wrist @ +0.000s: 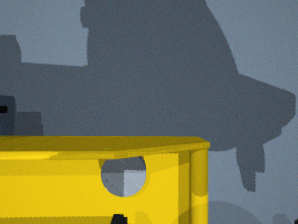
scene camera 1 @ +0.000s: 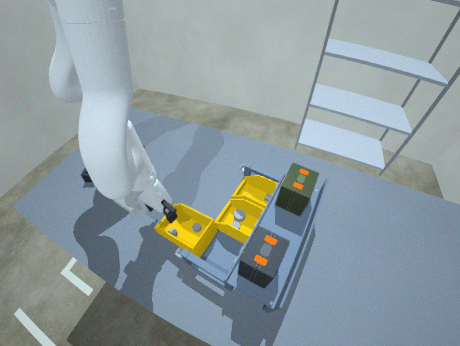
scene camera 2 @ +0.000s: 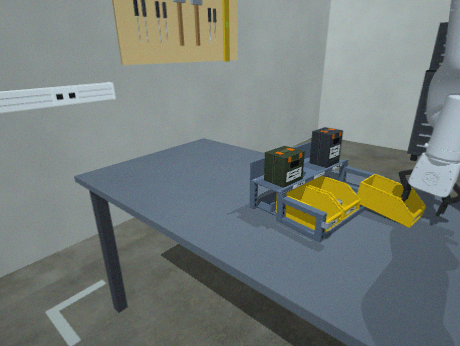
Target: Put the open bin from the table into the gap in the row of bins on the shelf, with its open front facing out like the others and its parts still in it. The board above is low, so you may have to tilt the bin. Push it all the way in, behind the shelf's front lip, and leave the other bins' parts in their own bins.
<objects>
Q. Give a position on a shelf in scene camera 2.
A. At 268, 204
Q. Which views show the yellow open bin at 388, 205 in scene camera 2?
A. The wrist view, scene camera 1 and scene camera 2: all of them.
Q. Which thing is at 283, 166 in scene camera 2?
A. A green box.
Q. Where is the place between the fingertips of my gripper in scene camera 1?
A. At 163, 213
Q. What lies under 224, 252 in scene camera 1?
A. A shelf.
</objects>
